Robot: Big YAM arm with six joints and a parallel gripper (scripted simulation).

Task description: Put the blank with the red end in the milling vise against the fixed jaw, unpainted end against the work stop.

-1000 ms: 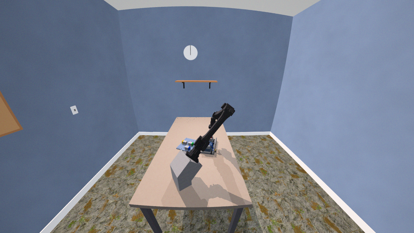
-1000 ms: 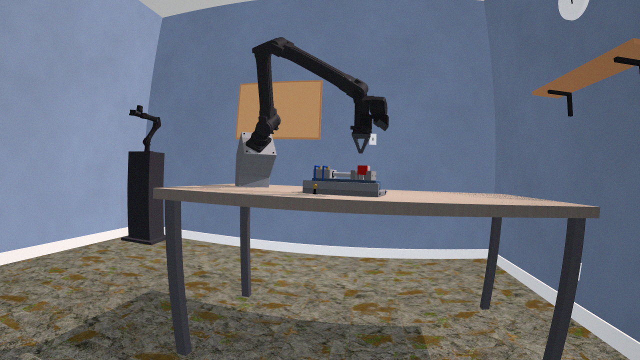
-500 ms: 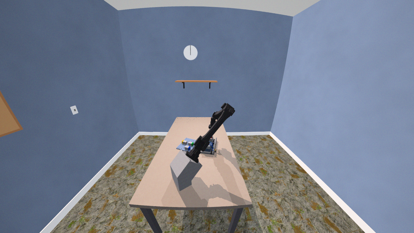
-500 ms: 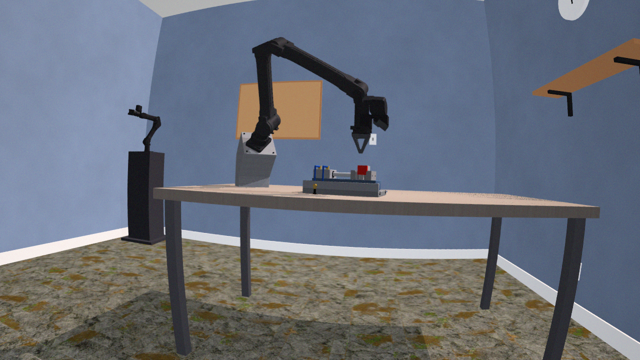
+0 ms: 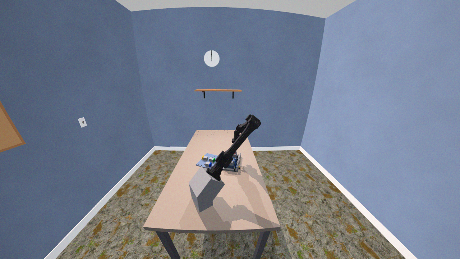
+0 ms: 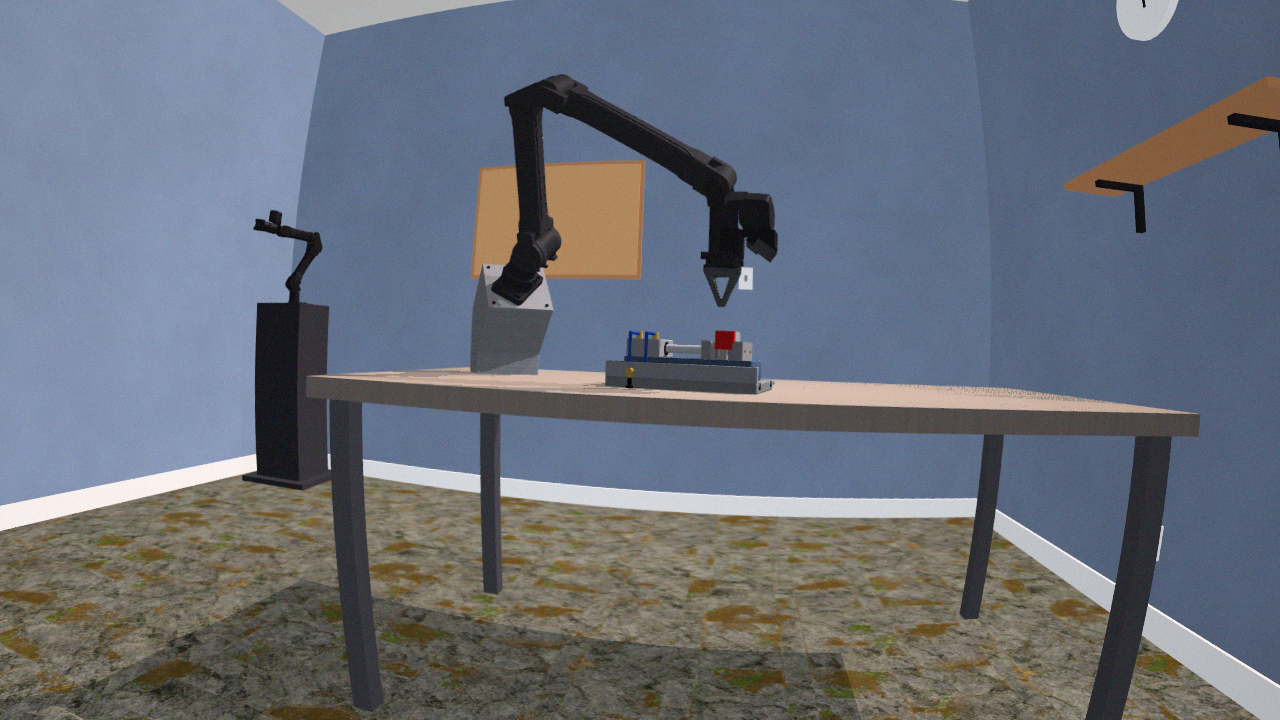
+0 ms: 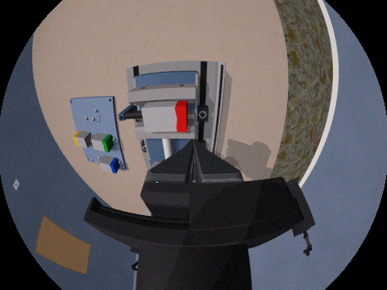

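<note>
Now: the work stop 9 cm to the left of my hand, 8 cm below it and 3 cm ahead of it. Also, from my hand: green-ended blank (28 cm to the left, 14 cm below, 1 cm behind); then blue plate (32 cm to the left, 17 cm below, 1 cm ahead); then vise (13 cm below, 7 cm to the left, 5 cm behind).
</note>
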